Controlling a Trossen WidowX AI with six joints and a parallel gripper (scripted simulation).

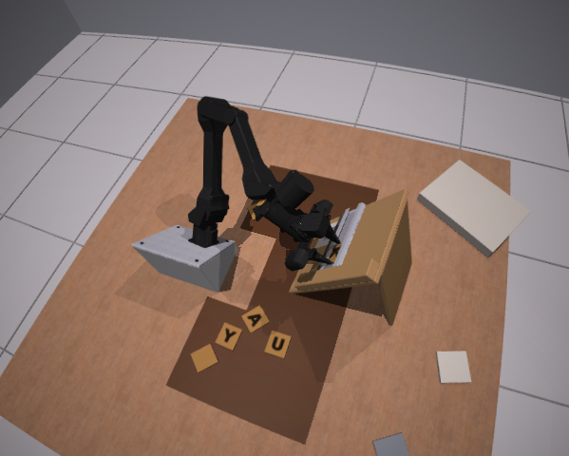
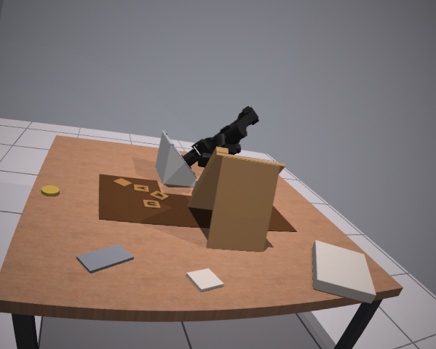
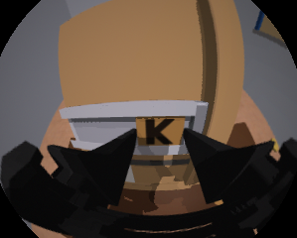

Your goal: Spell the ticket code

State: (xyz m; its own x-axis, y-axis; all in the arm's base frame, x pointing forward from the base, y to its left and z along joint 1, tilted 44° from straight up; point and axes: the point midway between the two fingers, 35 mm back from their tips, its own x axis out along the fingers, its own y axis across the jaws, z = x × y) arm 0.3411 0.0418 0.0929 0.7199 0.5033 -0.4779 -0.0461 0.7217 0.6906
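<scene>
The white ticket lies 9 cm below my gripper tip, 8 cm to the left of it and 6 cm behind it. Round my gripper tip: dark brown mat (16 cm behind, 15 cm below, 7 cm to the right); small white pad (38 cm ahead, 15 cm below, 10 cm to the right); blank tile (36 cm to the right, 21 cm behind, 15 cm below).
</scene>
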